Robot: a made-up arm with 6 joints.
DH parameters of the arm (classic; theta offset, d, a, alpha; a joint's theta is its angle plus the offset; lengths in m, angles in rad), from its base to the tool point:
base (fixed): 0 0.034 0 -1.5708
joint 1: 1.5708 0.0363 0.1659 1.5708
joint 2: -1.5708 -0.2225 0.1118 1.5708
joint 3: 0 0.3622 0.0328 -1.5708
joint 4: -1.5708 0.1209 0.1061 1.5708
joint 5: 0 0.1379 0.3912 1.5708
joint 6: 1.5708 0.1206 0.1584 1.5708
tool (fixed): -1.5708 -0.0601 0 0
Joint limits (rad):
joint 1: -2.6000..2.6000
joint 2: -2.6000..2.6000
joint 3: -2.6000..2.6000
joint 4: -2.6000..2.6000
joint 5: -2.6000..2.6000
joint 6: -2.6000..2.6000
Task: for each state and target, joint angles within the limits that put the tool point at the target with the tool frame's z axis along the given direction. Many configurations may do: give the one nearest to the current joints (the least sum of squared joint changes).
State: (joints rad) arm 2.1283 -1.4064 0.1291 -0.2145 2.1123 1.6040
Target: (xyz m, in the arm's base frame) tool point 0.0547 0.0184 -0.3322 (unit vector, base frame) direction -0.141 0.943 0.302
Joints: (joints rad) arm 2.5196 -0.5155 -0.3258 -0.0612 2.1342 2.0269
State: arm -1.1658 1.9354 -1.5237 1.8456 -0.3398 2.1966
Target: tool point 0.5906 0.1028 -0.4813 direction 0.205 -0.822 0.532
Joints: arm -1.7567 2.1802 -1.1126 2.0351 -0.0152 2.5987
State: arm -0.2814 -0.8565 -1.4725 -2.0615 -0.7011 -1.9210
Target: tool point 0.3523 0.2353 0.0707 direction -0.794 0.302 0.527
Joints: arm -0.0970 -0.7476 -1.3467 -1.6684 -0.0225 -2.5362
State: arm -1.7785 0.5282 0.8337 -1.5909 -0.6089 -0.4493
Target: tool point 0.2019 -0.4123 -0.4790 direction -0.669 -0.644 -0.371
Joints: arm -1.6857 0.2112 1.5291 -1.4486 -0.9269 -0.9062
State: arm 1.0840 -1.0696 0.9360 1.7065 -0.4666 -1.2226
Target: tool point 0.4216 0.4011 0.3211 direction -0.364 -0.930 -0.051
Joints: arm 0.6900 -1.4620 1.1576 1.7992 -0.6532 -1.6607
